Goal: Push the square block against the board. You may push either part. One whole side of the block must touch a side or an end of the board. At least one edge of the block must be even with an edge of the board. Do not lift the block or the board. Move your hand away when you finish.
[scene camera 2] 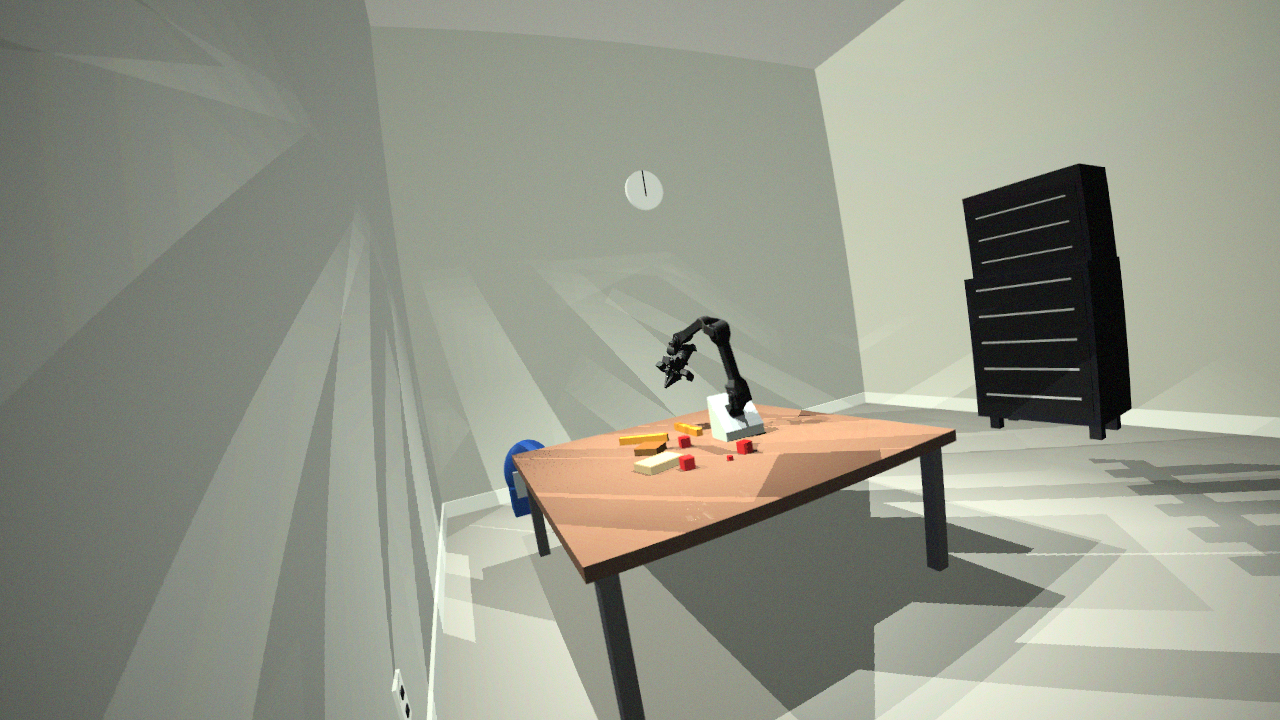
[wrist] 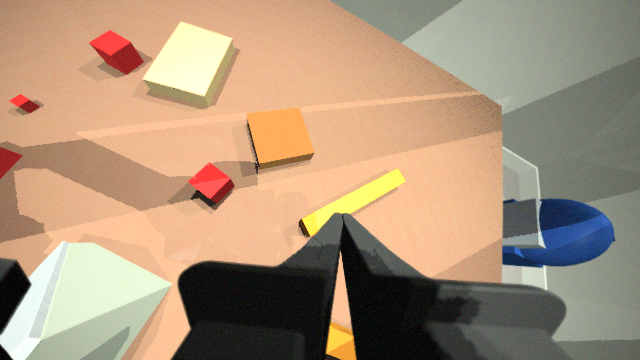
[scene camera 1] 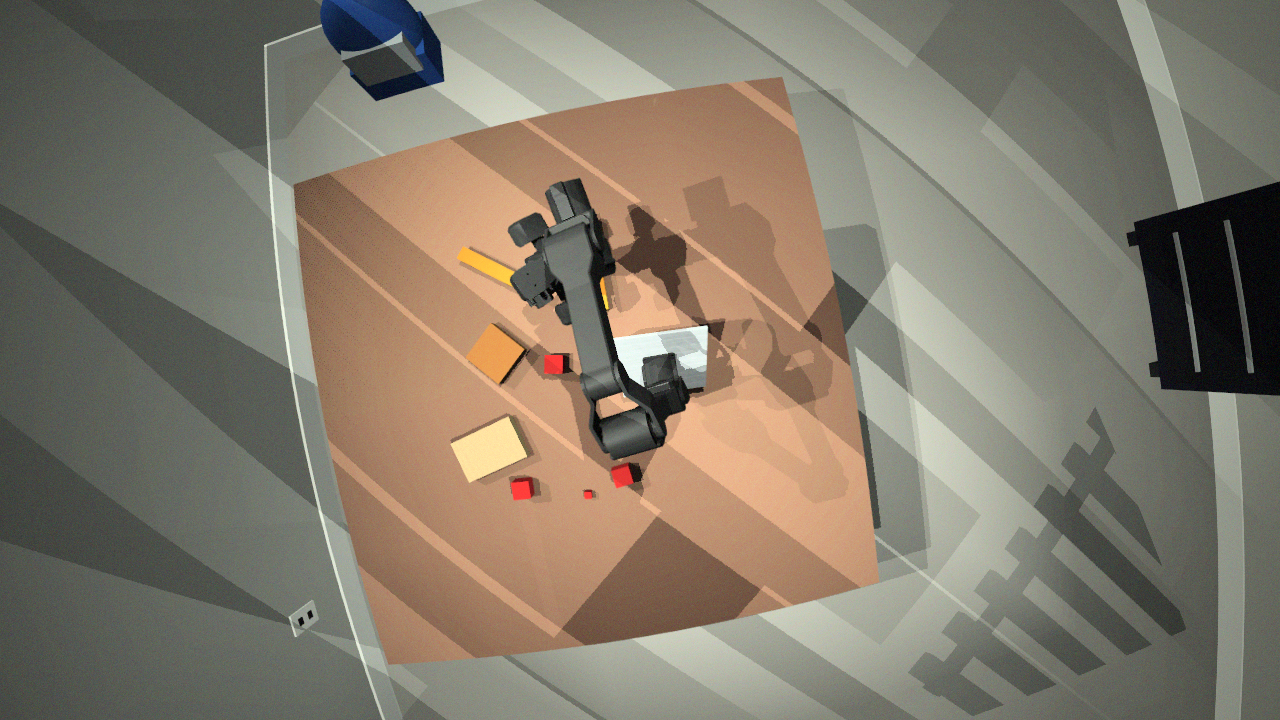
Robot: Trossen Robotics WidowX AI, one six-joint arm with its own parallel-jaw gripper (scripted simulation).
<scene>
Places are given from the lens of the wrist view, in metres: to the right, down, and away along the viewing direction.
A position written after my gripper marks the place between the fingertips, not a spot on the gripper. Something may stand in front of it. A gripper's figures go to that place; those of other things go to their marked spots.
my gripper (wrist: pixel 341 220): 0.01, 0.02, 0.11
orange square block (wrist: pixel 280 137): -0.07, -0.08, 0.34
</scene>
